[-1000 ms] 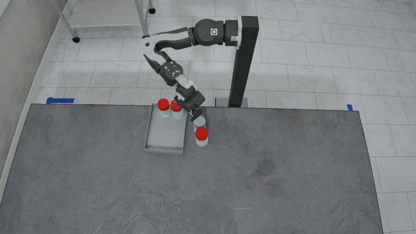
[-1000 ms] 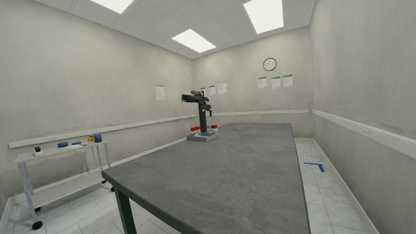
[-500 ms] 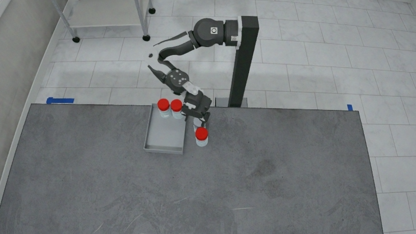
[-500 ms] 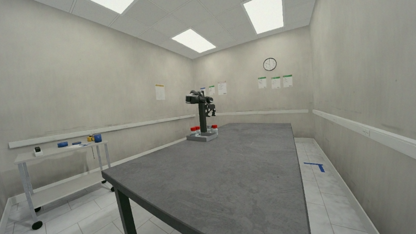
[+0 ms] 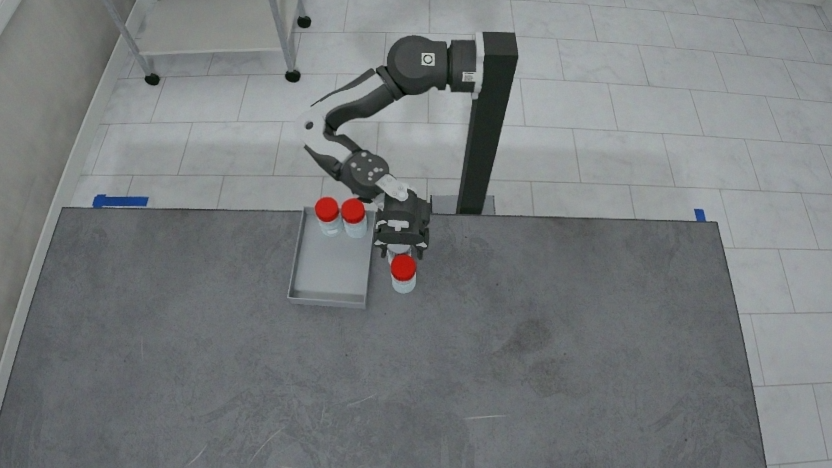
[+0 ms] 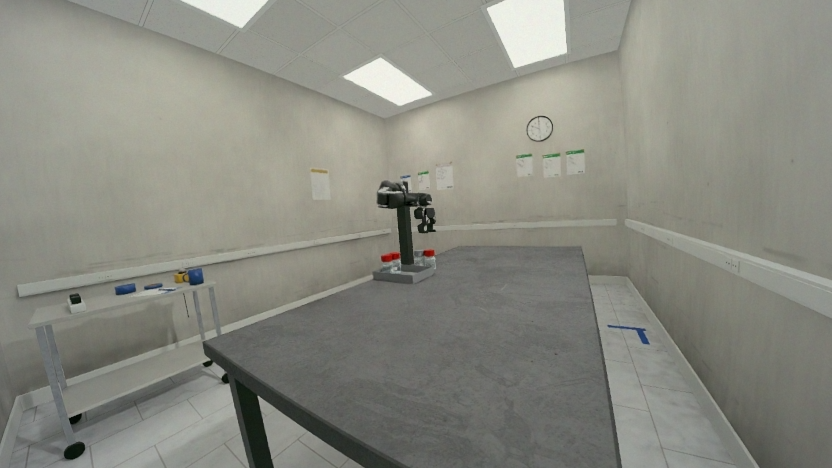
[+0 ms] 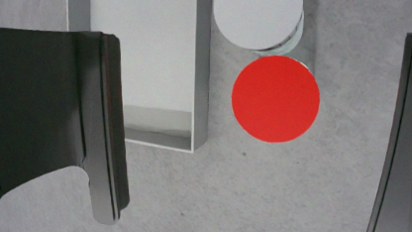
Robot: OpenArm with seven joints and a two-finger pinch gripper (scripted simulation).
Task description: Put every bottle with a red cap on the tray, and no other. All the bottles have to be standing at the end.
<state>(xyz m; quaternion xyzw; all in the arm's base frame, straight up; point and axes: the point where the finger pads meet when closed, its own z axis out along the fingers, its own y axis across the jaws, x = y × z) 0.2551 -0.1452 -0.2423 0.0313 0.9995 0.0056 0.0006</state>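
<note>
Right now the grey-capped bottle is 60 mm behind my hand, 10 mm to the right of it and 160 mm below it. The rest, counted from my hand: grey tray 60 mm behind, 170 mm to the right, 190 mm below.
</note>
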